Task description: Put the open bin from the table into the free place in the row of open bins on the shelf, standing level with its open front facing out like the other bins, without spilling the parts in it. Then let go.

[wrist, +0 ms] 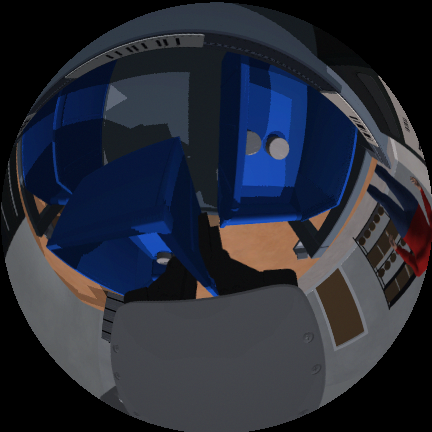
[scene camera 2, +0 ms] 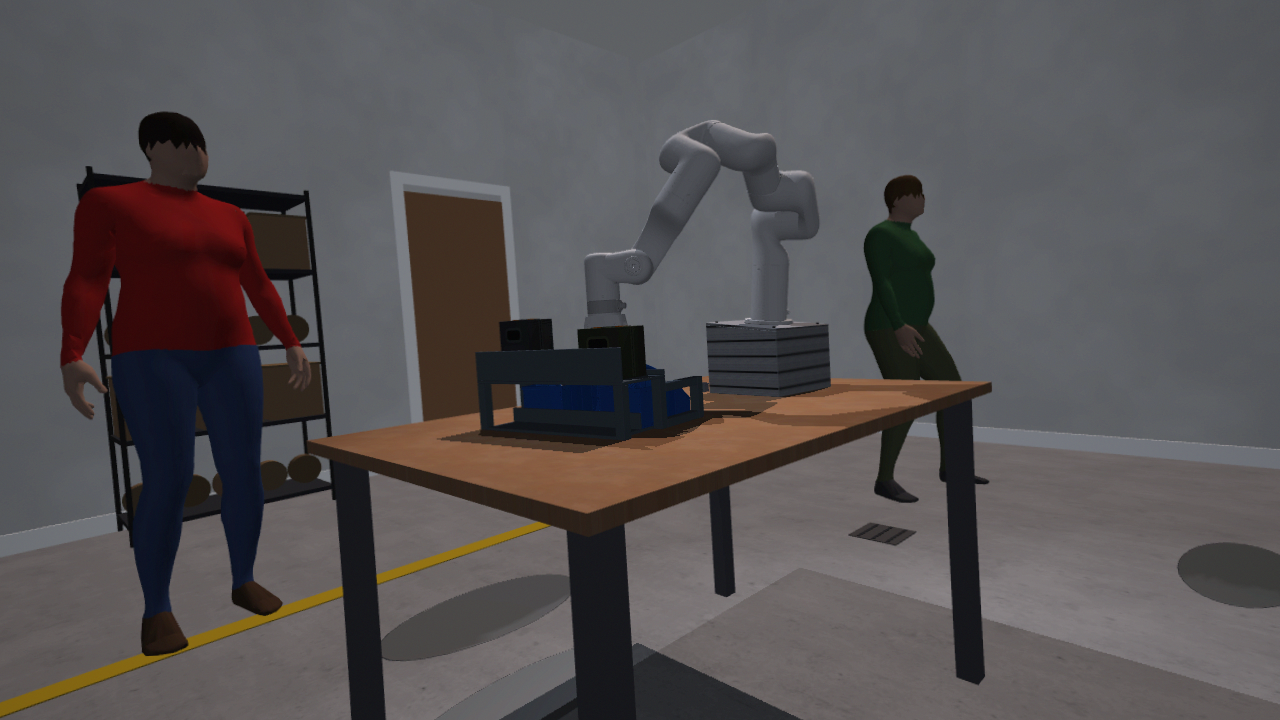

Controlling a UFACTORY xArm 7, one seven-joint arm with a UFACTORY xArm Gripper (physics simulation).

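Where they show: gripper, between the fingertips: (wrist: pixel 199 226); arm's base, origin of its link: (scene camera 2: pixel 768 323).
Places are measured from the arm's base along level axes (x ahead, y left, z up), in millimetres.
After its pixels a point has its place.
The held open bin (wrist: pixel 125 195) {x 537, y -139, z -78 mm} is blue, with a small round grey part (wrist: pixel 164 258) {x 399, y -137, z -152 mm} inside near its open side. My gripper (wrist: pixel 199 226) {x 482, y -177, z -126 mm} is shut on one side wall of this bin. The bin hangs in front of the free place on the dark grey shelf (wrist: pixel 205 125) {x 562, y -174, z -174 mm} (scene camera 2: pixel 547 367) {x 736, y -117, z -52 mm}, turned askew to the row. One blue row bin (wrist: pixel 270 195) {x 497, y -262, z -172 mm}, holding round grey parts, stands right of the free place. Another blue bin (wrist: pixel 80 125) {x 574, y -61, z -135 mm} stands left of it, partly behind the held bin. In the scene view, the shelf and boxes hide my fingers; how level the held bin is cannot be told.
Two black boxes (scene camera 2: pixel 528 334) {x 691, y -208, z 11 mm} (scene camera 2: pixel 617 344) {x 702, y 27, z -15 mm} stand at the shelf's top. The shelf stands on the wooden table (scene camera 2: pixel 501 465) {x 957, y -9, z -181 mm}; the arm's striped base block (scene camera 2: pixel 769 358) {x 145, y 64, z -86 mm} is farther back. A person in red (scene camera 2: pixel 179 268) and one in green (scene camera 2: pixel 904 268) stand beyond the table.
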